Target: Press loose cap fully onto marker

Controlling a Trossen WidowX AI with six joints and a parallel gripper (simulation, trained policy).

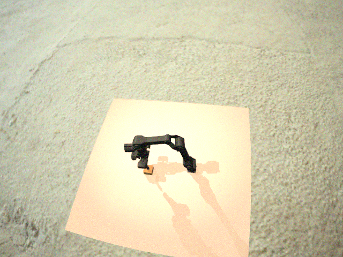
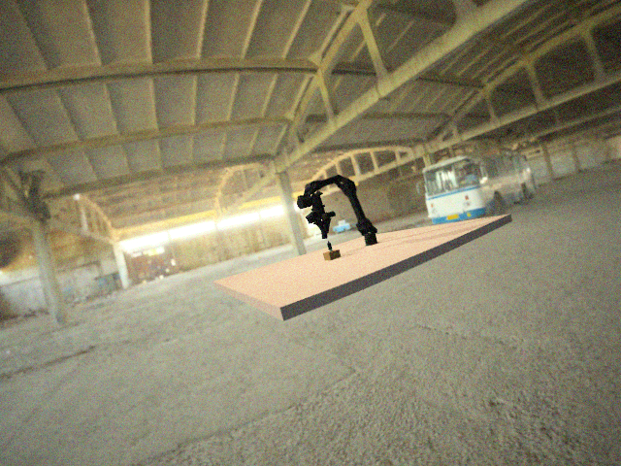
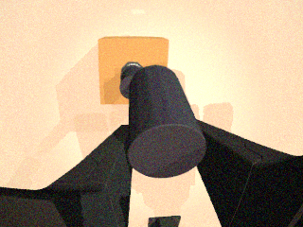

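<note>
My gripper tip is now 1 cm to the right of the holder block and 12 cm above it. Also, from my gripper tip: dark cap (1 cm ahead).
</note>
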